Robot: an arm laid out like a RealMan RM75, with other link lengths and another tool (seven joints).
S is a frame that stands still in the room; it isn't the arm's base.
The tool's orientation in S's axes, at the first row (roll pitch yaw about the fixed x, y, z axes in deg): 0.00 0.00 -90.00
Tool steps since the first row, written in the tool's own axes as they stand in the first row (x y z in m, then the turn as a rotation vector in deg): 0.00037 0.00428 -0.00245 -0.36 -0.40 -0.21; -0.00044 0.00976 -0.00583 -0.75 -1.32 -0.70; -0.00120 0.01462 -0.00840 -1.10 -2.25 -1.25; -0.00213 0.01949 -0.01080 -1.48 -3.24 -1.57; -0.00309 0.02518 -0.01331 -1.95 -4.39 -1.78; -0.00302 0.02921 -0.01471 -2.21 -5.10 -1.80; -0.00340 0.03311 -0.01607 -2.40 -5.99 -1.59; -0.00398 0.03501 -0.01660 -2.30 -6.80 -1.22; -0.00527 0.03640 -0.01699 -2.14 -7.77 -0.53; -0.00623 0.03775 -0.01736 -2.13 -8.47 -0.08
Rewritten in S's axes. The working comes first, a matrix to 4 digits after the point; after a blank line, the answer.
The tool's axes in the first row as the columns of a matrix, in S's axes (used below as rounded here):
0.0000 1.0000 0.0000
-1.0000 0.0000 0.0000
0.0000 0.0000 1.0000

0.00428 -0.00037 -0.00245 -0.40 0.36 -0.21; 0.00976 0.00044 -0.00583 -1.32 0.75 -0.70; 0.01462 0.00120 -0.00840 -2.25 1.10 -1.25; 0.01949 0.00213 -0.01080 -3.24 1.48 -1.57; 0.02518 0.00309 -0.01331 -4.39 1.95 -1.78; 0.02921 0.00302 -0.01471 -5.10 2.21 -1.80; 0.03311 0.00340 -0.01607 -5.99 2.40 -1.59; 0.03501 0.00398 -0.01660 -6.80 2.30 -1.22; 0.03640 0.00527 -0.01699 -7.77 2.14 -0.53; 0.03775 0.00623 -0.01736 -8.47 2.13 -0.08
